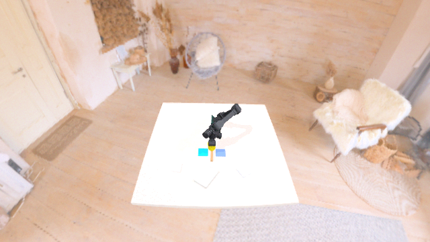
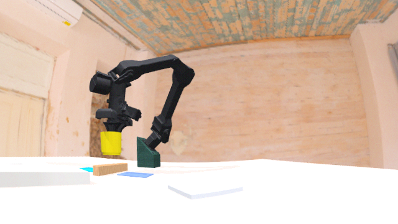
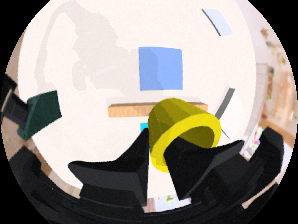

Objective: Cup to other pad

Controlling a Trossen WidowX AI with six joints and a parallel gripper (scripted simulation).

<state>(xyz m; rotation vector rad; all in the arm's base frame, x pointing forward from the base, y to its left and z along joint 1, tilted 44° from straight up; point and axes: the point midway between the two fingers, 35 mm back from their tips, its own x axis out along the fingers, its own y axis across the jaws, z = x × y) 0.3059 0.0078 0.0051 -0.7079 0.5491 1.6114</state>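
My gripper tip is 40 mm short of the cyan pad, 70 mm to the left of it and 100 mm above it. From my gripper tip the other things lie so: yellow cup (20 mm ahead); then wooden bar (30 mm ahead, 10 mm to the left, 80 mm below).
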